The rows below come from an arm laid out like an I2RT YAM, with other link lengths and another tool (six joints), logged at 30 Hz.
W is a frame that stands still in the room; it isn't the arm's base.
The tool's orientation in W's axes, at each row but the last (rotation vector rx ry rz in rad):
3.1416, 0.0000, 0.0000
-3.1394, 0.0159, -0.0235
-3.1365, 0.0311, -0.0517
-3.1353, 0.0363, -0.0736
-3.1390, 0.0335, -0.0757
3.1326, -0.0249, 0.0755
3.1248, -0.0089, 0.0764
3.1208, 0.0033, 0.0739
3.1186, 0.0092, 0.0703
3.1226, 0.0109, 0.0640
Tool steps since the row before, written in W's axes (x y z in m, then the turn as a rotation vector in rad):
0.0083, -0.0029, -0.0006, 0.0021, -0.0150, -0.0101
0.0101, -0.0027, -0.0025, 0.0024, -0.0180, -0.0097
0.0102, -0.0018, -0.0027, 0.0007, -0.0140, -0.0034
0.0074, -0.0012, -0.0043, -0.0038, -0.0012, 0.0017
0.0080, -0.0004, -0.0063, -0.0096, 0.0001, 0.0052
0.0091, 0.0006, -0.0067, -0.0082, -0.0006, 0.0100
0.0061, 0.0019, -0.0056, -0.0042, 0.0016, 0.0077
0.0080, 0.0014, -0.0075, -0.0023, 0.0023, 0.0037
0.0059, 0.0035, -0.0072, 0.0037, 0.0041, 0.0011
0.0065, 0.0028, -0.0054, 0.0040, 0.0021, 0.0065
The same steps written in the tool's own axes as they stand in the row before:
0.0083, 0.0029, 0.0006, 0.0021, 0.0150, 0.0101
0.0101, 0.0026, 0.0026, 0.0024, 0.0180, 0.0097
0.0101, 0.0016, 0.0030, 0.0009, 0.0140, 0.0034
0.0072, 0.0011, 0.0046, -0.0037, 0.0013, -0.0019
0.0077, 0.0002, 0.0067, -0.0093, 0.0001, -0.0057
0.0088, -0.0008, 0.0071, -0.0077, 0.0008, -0.0104
0.0058, -0.0020, 0.0059, -0.0038, -0.0015, -0.0079
0.0076, -0.0015, 0.0078, -0.0021, -0.0022, -0.0038
0.0056, -0.0036, 0.0074, 0.0038, -0.0041, -0.0010
0.0063, -0.0029, 0.0056, 0.0043, -0.0020, -0.0064

